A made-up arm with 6 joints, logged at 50 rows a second.
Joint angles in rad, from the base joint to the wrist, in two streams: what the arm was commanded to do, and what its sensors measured. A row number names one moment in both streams.
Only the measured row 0 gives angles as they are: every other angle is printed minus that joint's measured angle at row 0.
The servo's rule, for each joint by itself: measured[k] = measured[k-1] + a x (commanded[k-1-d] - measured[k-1]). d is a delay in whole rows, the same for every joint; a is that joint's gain. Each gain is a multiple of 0.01, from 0.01 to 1. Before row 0 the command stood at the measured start. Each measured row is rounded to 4 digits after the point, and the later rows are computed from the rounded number. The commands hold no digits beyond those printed.
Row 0, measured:
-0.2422, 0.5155, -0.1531, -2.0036, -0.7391, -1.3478
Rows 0 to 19, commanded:
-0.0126, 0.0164, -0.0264, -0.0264, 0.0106, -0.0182
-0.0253, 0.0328, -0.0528, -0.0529, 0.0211, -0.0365
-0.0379, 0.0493, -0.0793, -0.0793, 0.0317, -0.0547
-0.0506, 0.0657, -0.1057, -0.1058, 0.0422, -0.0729
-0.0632, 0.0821, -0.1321, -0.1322, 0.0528, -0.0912
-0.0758, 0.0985, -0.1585, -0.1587, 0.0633, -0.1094
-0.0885, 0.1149, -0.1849, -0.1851, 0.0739, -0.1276
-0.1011, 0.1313, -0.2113, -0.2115, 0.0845, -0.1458
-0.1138, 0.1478, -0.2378, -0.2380, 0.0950, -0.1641
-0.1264, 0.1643, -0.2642, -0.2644, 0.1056, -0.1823
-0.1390, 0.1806, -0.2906, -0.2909, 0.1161, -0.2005
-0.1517, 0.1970, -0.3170, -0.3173, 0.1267, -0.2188
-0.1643, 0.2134, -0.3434, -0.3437, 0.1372, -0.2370
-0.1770, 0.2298, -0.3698, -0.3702, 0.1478, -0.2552
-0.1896, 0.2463, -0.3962, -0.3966, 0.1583, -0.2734
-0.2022, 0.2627, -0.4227, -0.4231, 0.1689, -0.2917
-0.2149, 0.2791, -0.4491, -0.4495, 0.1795, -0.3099
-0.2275, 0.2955, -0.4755, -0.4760, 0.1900, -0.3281
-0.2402, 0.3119, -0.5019, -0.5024, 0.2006, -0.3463
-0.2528, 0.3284, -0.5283, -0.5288, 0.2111, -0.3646
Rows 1 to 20, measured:
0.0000, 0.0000, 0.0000, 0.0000, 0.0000, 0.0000
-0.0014, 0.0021, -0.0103, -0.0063, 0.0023, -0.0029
-0.0040, 0.0061, -0.0269, -0.0175, 0.0064, -0.0083
-0.0077, 0.0117, -0.0473, -0.0323, 0.0120, -0.0157
-0.0124, 0.0187, -0.0701, -0.0499, 0.0186, -0.0249
-0.0180, 0.0269, -0.0943, -0.0697, 0.0261, -0.0355
-0.0244, 0.0362, -0.1193, -0.0911, 0.0343, -0.0473
-0.0315, 0.0464, -0.1449, -0.1137, 0.0430, -0.0601
-0.0392, 0.0574, -0.1708, -0.1372, 0.0521, -0.0738
-0.0474, 0.0692, -0.1969, -0.1614, 0.0615, -0.0882
-0.0561, 0.0816, -0.2231, -0.1861, 0.0712, -0.1033
-0.0652, 0.0945, -0.2494, -0.2113, 0.0811, -0.1189
-0.0747, 0.1078, -0.2758, -0.2367, 0.0911, -0.1349
-0.0846, 0.1215, -0.3022, -0.2624, 0.1012, -0.1512
-0.0948, 0.1356, -0.3286, -0.2883, 0.1115, -0.1678
-0.1052, 0.1500, -0.3550, -0.3143, 0.1218, -0.1847
-0.1159, 0.1647, -0.3814, -0.3404, 0.1322, -0.2018
-0.1268, 0.1796, -0.4078, -0.3666, 0.1426, -0.2191
-0.1379, 0.1947, -0.4342, -0.3929, 0.1530, -0.2365
-0.1492, 0.2099, -0.4606, -0.4192, 0.1635, -0.2541
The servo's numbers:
d 1
a 0.11 0.13 0.39 0.24 0.22 0.16

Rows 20 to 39, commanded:
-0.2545, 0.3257, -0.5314, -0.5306, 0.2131, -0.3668
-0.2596, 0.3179, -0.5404, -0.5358, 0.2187, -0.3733
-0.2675, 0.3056, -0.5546, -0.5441, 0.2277, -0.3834
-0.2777, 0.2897, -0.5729, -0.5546, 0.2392, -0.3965
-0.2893, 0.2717, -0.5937, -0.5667, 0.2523, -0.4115
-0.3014, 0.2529, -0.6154, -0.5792, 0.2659, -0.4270
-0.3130, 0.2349, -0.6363, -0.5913, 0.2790, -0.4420
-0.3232, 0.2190, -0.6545, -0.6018, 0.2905, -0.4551
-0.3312, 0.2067, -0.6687, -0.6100, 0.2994, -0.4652
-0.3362, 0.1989, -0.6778, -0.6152, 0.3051, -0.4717
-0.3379, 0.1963, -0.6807, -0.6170, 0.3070, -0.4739
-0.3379, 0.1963, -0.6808, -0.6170, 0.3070, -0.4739
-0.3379, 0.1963, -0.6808, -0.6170, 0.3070, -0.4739
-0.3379, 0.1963, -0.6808, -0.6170, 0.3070, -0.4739
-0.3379, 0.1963, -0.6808, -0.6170, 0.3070, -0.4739
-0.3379, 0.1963, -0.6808, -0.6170, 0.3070, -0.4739
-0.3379, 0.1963, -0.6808, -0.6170, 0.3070, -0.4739
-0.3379, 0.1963, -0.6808, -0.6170, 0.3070, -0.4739
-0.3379, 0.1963, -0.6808, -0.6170, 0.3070, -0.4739
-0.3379, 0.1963, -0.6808, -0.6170, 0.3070, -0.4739
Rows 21 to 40, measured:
-0.1606, 0.2253, -0.4870, -0.4455, 0.1740, -0.2718
-0.1709, 0.2384, -0.5043, -0.4659, 0.1826, -0.2870
-0.1807, 0.2487, -0.5184, -0.4827, 0.1905, -0.3008
-0.1902, 0.2561, -0.5325, -0.4974, 0.1987, -0.3140
-0.1998, 0.2605, -0.5483, -0.5111, 0.2076, -0.3272
-0.2096, 0.2620, -0.5660, -0.5244, 0.2174, -0.3407
-0.2197, 0.2608, -0.5853, -0.5376, 0.2281, -0.3545
-0.2300, 0.2574, -0.6052, -0.5505, 0.2393, -0.3685
-0.2403, 0.2524, -0.6244, -0.5628, 0.2506, -0.3824
-0.2503, 0.2465, -0.6417, -0.5741, 0.2613, -0.3956
-0.2597, 0.2403, -0.6558, -0.5840, 0.2709, -0.4078
-0.2683, 0.2346, -0.6655, -0.5919, 0.2788, -0.4184
-0.2760, 0.2296, -0.6715, -0.5979, 0.2850, -0.4273
-0.2828, 0.2253, -0.6751, -0.6025, 0.2898, -0.4348
-0.2889, 0.2215, -0.6773, -0.6060, 0.2936, -0.4411
-0.2943, 0.2182, -0.6787, -0.6086, 0.2965, -0.4463
-0.2991, 0.2154, -0.6795, -0.6106, 0.2988, -0.4507
-0.3034, 0.2129, -0.6800, -0.6121, 0.3006, -0.4544
-0.3072, 0.2107, -0.6803, -0.6133, 0.3020, -0.4575
-0.3106, 0.2088, -0.6805, -0.6142, 0.3031, -0.4601

